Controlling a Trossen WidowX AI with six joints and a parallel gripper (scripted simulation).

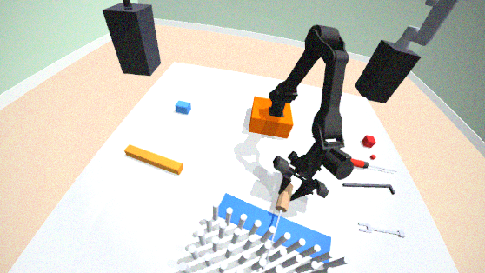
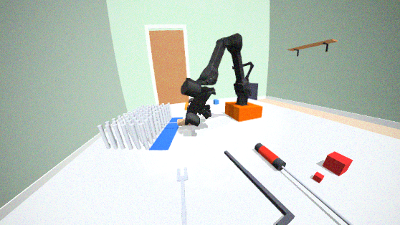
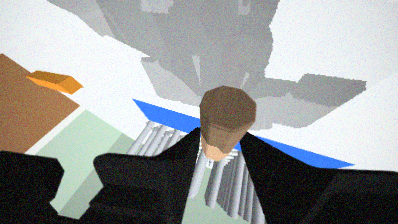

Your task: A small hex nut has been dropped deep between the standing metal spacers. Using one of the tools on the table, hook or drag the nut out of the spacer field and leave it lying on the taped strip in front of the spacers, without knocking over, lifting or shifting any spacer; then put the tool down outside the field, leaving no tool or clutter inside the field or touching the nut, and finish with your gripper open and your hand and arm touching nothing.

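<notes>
My gripper tip is 80 mm short of the blue taped strip, 40 mm above it and 30 mm to the left of it. Also, from my gripper tip: grey forked tool 350 mm to the left, 80 mm ahead, 30 mm below; then orange bar 460 mm to the right, 100 mm behind, 20 mm below; then wooden-handled pick 100 mm ahead, 30 mm to the right, 10 mm below.
</notes>
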